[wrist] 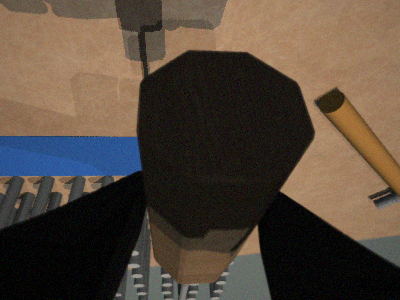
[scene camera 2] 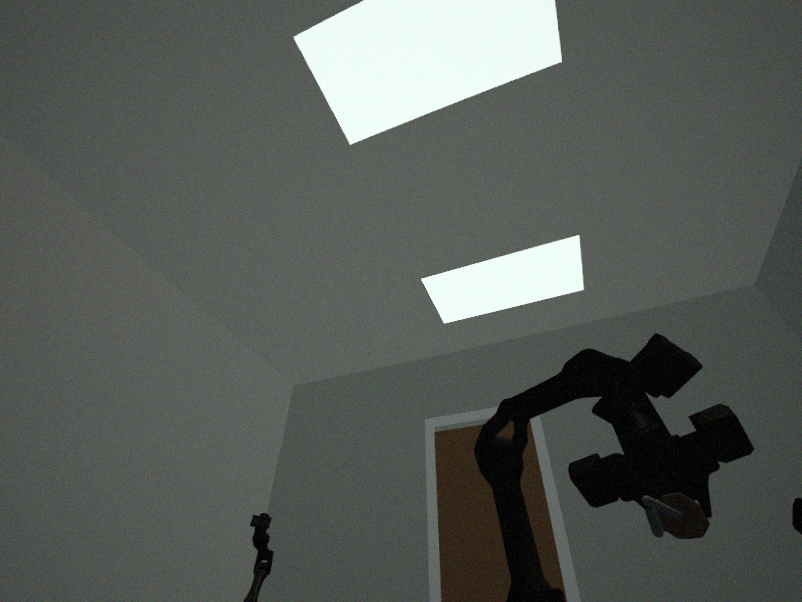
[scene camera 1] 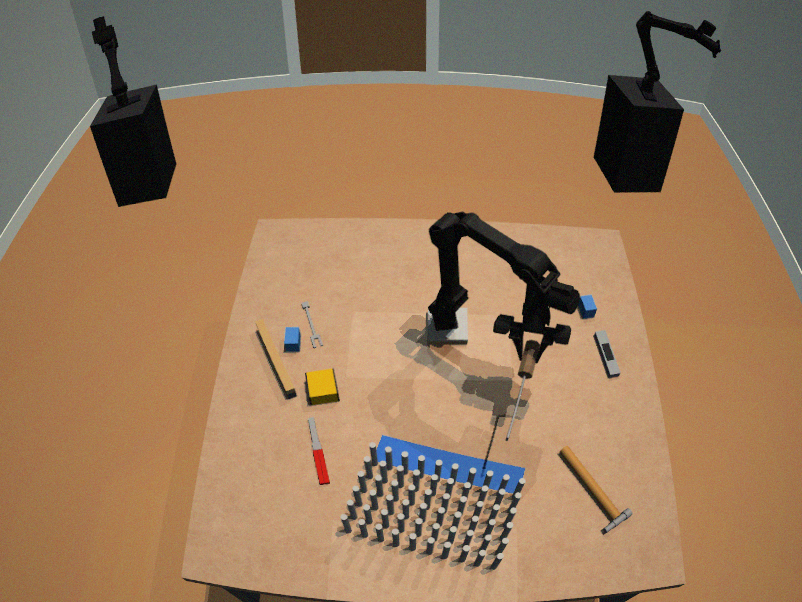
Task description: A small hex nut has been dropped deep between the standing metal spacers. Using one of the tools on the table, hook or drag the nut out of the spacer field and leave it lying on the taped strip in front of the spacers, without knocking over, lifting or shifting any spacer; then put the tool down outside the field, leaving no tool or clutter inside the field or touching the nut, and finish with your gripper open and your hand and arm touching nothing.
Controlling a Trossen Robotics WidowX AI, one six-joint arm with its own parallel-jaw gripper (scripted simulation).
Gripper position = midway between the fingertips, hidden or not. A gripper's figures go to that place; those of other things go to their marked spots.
Labels:
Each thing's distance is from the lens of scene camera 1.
gripper (scene camera 1: 528, 361): 148 cm
hook tool (scene camera 1: 526, 369): 144 cm
yellow block (scene camera 1: 322, 387): 162 cm
hammer (scene camera 1: 582, 473): 156 cm
The marked spots on the hook tool and the yellow block are 54 cm apart.

